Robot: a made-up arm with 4 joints.
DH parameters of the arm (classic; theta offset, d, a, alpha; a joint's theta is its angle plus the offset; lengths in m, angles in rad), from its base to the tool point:
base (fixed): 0 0.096 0 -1.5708
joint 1: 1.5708 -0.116 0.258 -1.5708
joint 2: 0 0.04 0.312 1.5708
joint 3: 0 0.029 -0.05 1.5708
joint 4: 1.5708 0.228 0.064 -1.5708
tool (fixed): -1.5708 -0.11 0 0
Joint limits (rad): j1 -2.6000..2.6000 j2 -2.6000..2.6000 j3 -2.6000..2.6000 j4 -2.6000..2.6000
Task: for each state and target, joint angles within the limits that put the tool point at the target. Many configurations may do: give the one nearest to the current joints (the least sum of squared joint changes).
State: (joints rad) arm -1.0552 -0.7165 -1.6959 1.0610
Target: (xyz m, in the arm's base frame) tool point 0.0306 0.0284 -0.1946
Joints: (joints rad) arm -0.7442 -0.7560 -1.5559 1.8046
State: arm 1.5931 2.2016 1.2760 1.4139
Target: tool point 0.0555 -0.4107 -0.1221
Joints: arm 1.3808 2.5731 0.8714 2.0009
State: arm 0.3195 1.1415 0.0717 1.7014
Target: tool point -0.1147 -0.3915 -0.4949
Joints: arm 0.5227 1.0866 0.7172 1.4225
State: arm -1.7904 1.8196 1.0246 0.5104
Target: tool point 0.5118 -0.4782 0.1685
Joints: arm -1.3753 1.3671 0.4762 0.7832
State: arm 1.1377 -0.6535 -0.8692 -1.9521
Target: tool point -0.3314 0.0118 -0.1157
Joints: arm 1.3084 -1.3761 -0.7806 -1.7361
